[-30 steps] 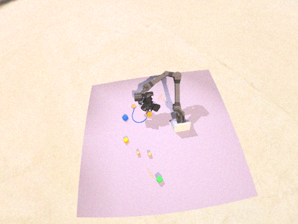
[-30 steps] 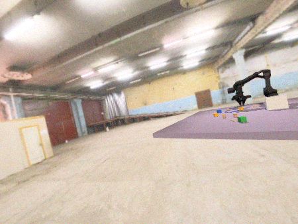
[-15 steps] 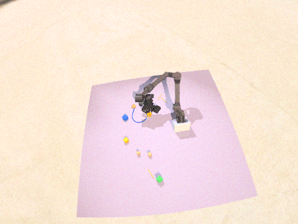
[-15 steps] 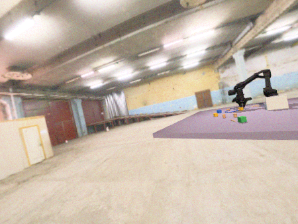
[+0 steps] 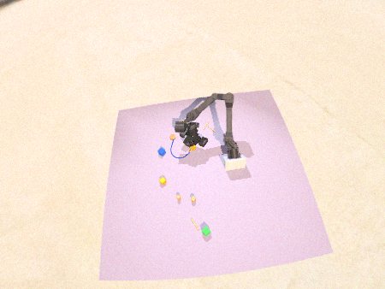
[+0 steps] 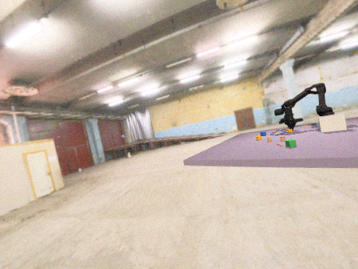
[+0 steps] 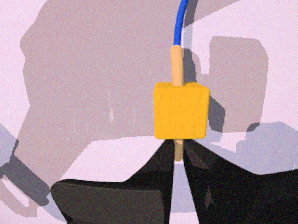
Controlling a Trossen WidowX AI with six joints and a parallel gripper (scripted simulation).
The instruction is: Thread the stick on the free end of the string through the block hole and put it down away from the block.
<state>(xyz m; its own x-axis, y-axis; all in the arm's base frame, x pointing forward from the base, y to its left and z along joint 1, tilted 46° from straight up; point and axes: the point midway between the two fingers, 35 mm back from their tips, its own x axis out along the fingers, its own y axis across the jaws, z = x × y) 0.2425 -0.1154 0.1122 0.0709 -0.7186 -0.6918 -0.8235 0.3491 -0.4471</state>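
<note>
The yellow cube lies 2 cm to the left of my gripper tip and 2 cm ahead of it. From my gripper tip the other things lie so: thin wooden stick (3 cm to the left, 2 cm ahead); then blue cube (23 cm ahead, 4 cm to the left, 1 cm above); then round wooden button (16 cm ahead, 9 cm to the right).
</note>
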